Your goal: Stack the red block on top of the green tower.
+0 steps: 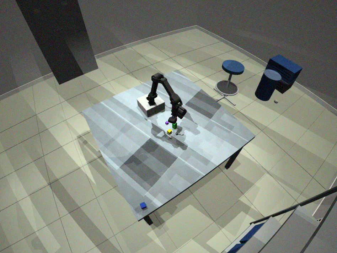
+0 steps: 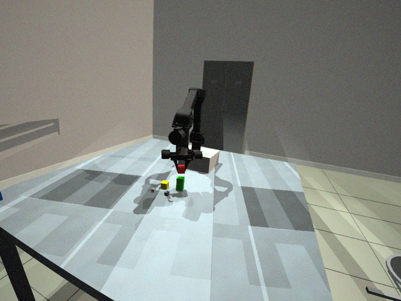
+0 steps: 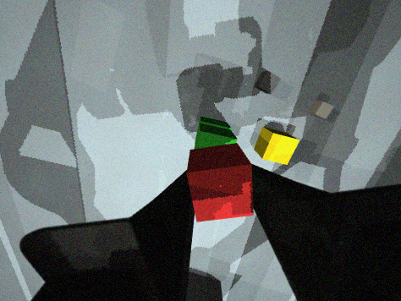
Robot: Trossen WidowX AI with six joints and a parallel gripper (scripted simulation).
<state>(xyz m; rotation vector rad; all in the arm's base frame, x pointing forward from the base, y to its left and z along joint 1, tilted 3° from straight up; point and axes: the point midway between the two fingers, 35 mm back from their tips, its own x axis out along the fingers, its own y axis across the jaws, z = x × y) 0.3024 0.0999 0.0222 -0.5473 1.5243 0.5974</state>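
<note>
Right now the yellow block is 8 cm below my gripper tip, 7 cm to the right of it and 3 cm ahead of it. From my gripper tip the other things lie so: purple block (9 cm below, 7 cm behind, 5 cm to the right); red block (1 cm above); small grey cube (9 cm below, 8 cm ahead, 2 cm to the right).
</note>
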